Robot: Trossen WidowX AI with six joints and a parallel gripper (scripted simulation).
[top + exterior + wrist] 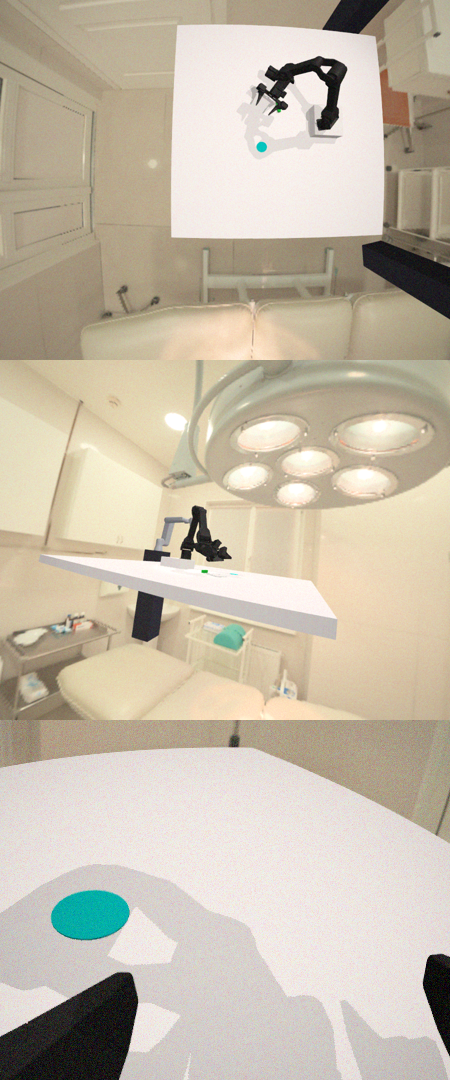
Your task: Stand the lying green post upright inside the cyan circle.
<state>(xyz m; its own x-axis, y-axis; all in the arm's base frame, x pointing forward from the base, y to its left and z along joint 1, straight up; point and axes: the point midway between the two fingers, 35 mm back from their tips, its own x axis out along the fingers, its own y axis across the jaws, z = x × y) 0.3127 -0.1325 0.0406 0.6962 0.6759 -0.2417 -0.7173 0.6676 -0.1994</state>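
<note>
The green post is 120 mm behind my gripper tip, 40 mm to the right of it and 90 mm below it.
</note>
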